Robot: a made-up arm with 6 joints.
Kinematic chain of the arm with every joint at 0, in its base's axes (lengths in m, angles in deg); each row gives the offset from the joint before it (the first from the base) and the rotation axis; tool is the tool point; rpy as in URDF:
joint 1: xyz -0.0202 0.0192 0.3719 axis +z
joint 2: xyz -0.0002 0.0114 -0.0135 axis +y
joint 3: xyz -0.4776 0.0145 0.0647 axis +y
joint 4: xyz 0.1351 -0.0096 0.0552 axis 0.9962 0 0.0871
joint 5: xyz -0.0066 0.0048 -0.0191 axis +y
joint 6: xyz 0.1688 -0.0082 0.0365 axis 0.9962 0 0.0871
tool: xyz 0.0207 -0.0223 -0.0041 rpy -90 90 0
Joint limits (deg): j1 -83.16..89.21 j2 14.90..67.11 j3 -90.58..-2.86 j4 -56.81..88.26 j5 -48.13..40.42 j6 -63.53..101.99
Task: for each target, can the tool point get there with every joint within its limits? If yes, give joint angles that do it. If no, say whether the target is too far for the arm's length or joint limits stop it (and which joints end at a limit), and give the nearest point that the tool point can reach.
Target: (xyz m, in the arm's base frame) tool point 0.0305 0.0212 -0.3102
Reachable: no: joint limits stop it (at a limit: joint 1, joint 2, joint 3, joint 5) | nearest point -0.0200 0.2039 0.4102 | short by 0.745 m
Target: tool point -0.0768 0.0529 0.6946
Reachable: yes | joints -56.55 30.90 -25.25 64.29 -7.20 -45.28
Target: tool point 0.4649 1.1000 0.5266
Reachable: no: too far | nearest point 0.0441 0.5794 0.7938 | short by 0.721 m
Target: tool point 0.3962 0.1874 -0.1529
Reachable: no: joint limits stop it (at a limit: joint 1, joint 2, joint 3, joint 5) | nearest point 0.0480 0.2095 0.4304 | short by 0.680 m
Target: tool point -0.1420 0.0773 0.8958
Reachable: yes | joints -24.68 32.15 -58.90 -29.38 -5.52 -2.74
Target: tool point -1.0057 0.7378 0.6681
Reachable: no: too far | nearest point -0.5052 0.3728 0.8022 | short by 0.634 m
